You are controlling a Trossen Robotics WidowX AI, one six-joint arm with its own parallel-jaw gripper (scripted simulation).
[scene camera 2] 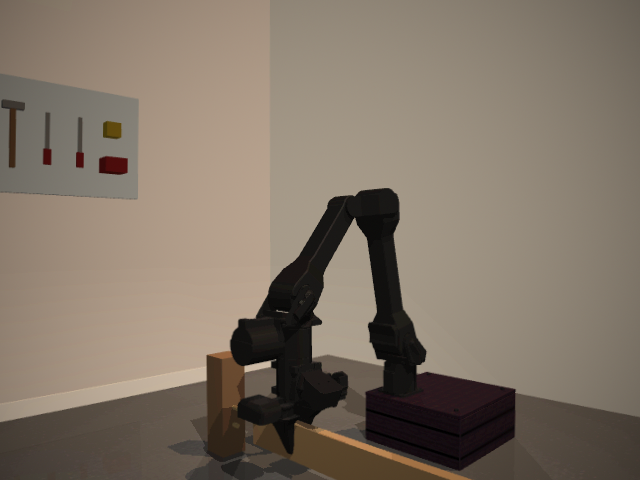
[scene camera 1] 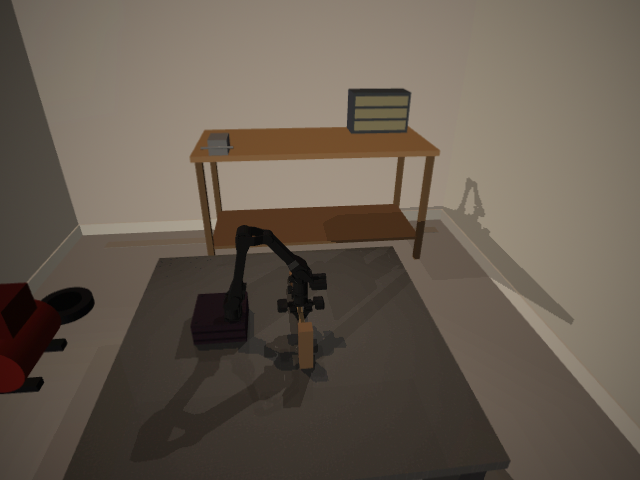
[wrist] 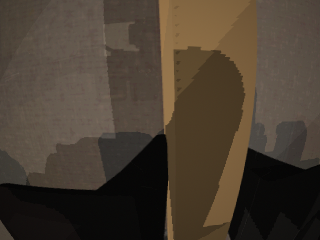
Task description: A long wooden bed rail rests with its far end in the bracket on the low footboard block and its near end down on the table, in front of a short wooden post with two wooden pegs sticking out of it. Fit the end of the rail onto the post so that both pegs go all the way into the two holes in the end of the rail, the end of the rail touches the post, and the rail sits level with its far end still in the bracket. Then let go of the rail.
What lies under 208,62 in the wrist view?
A long wooden rail.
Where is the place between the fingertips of my gripper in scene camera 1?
300,320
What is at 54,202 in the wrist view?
My gripper.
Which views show my gripper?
Scene camera 2, scene camera 1 and the wrist view: all of them.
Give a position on a short wooden post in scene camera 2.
At 225,377
